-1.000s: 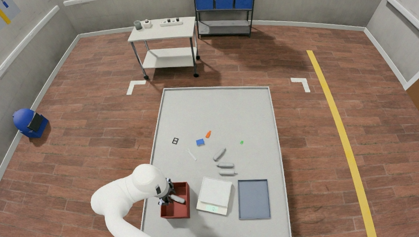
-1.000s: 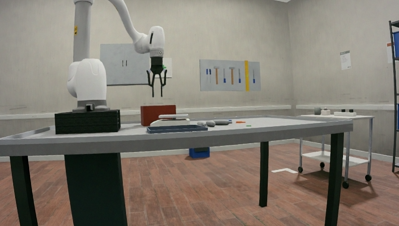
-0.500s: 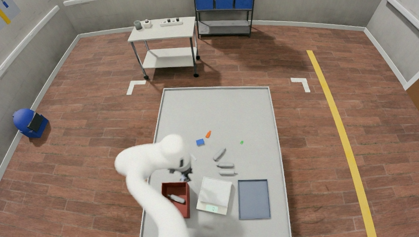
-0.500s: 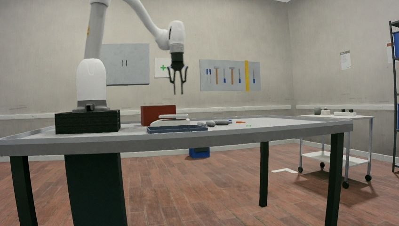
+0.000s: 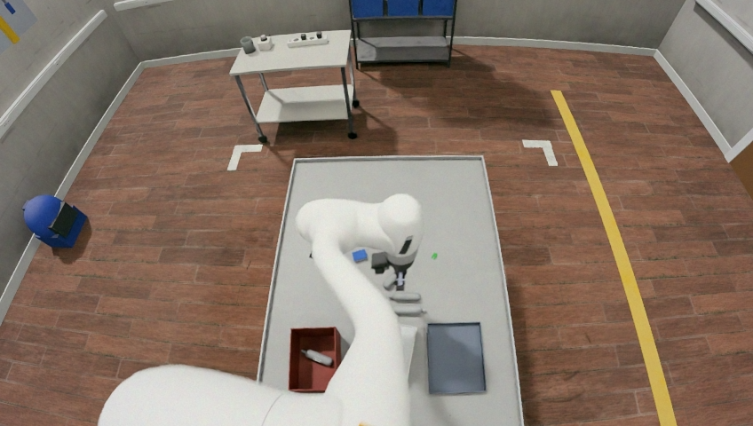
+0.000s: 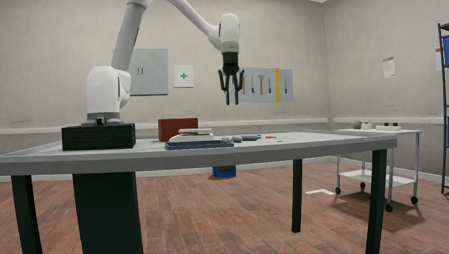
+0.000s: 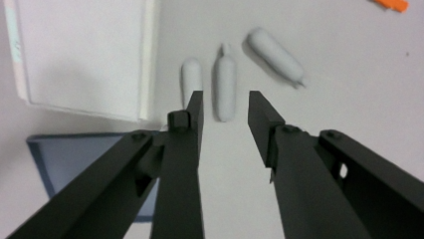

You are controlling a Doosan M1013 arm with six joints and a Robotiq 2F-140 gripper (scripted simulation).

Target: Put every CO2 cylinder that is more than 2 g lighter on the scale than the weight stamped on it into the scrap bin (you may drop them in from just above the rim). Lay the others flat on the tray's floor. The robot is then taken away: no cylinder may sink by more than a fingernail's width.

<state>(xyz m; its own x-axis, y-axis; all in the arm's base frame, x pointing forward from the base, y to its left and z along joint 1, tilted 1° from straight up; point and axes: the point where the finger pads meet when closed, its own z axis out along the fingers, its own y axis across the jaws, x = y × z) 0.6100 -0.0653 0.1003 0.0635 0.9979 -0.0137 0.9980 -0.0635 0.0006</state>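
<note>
Now: hand 170 mm past the scale platform, 150 mm above it and 50 mm to the right of it. Also, from my hand: grey CO2 cylinder (200 mm below, 50 mm to the right, 40 mm behind); scale (180 mm behind, 170 mm below, 60 mm to the left); green piece (210 mm below, 170 mm ahead, 140 mm to the right).
</note>
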